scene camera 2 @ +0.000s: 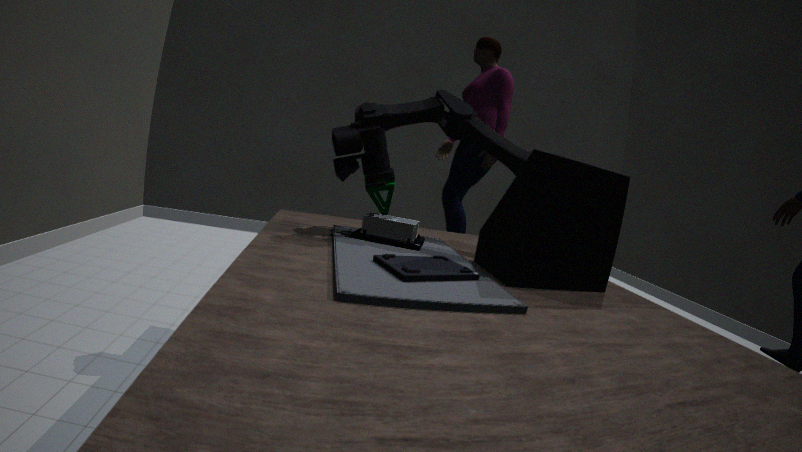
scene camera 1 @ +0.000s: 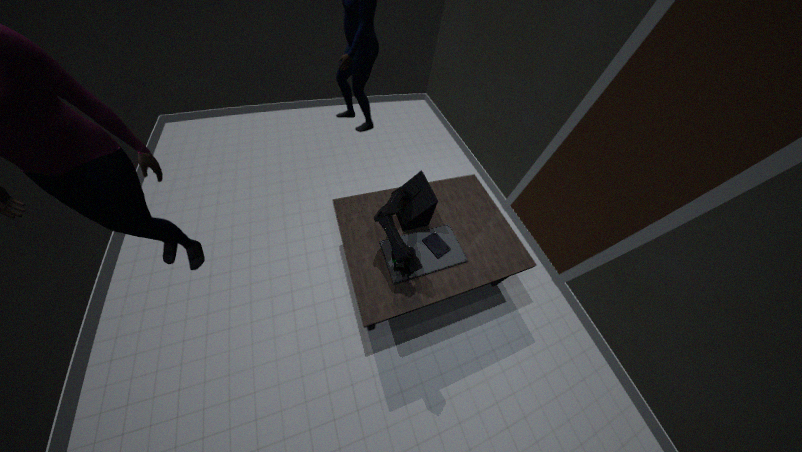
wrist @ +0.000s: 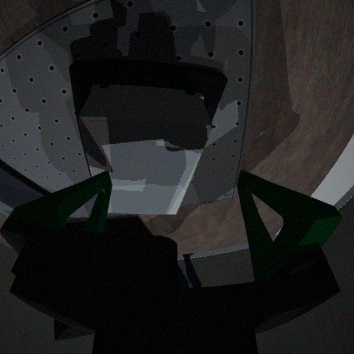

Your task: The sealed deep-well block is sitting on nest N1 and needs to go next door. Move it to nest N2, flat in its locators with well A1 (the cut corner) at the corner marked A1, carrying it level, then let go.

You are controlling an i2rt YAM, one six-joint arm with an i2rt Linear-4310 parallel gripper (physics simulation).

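Frame: origin at the arm's base, x ahead, y left, z up, level; millimetres.
Where they show: gripper, between the fingertips: [scene camera 2: 385,210] [wrist: 174,177]; arm's base, origin of its link: [scene camera 2: 557,212] [scene camera 1: 408,196].
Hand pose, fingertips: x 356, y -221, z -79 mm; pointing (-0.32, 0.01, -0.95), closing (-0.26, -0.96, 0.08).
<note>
Things, the pixels of their top centre, and the offset from my fingertips. Level surfaces: height alone.
- pale deep-well block, centre of its top: [wrist: 140,181] [scene camera 2: 392,218] dx -11, dy +31, dz -12 mm
- dark nest, centre of its top: [wrist: 141,153] [scene camera 2: 390,231] dx -11, dy +31, dz -44 mm
- grey perforated plate, centre of its top: [wrist: 41,171] [scene camera 2: 406,256] [scene camera 1: 424,250] dx -8, dy +184, dz -65 mm
- wooden table, height of its surface: dz -79 mm
The pale deep-well block [scene camera 2: 389,227] [wrist: 150,170] sits flat on a dark nest [scene camera 2: 418,243] [wrist: 150,72] at the far end of the grey plate in scene camera 2. My gripper [scene camera 2: 384,212] [wrist: 174,177] is open, pointing down, with its green fingertips close to the height of the block's top. In the wrist view the fingers stand wide apart, with the block between and ahead of them. The other nest [scene camera 1: 436,245] [scene camera 2: 429,266], dark with small corner locators, holds no block. Shadow hides the cut corner and the A1 marks.
The grey perforated plate [scene camera 1: 457,252] [scene camera 2: 359,286] [wrist: 45,100] lies on the wooden table [scene camera 1: 505,247] [scene camera 2: 393,364]. The arm's black base [scene camera 1: 418,207] [scene camera 2: 556,224] stands beside the plate. Two people [scene camera 1: 73,129] [scene camera 1: 362,56] stand on the floor away from the table.
</note>
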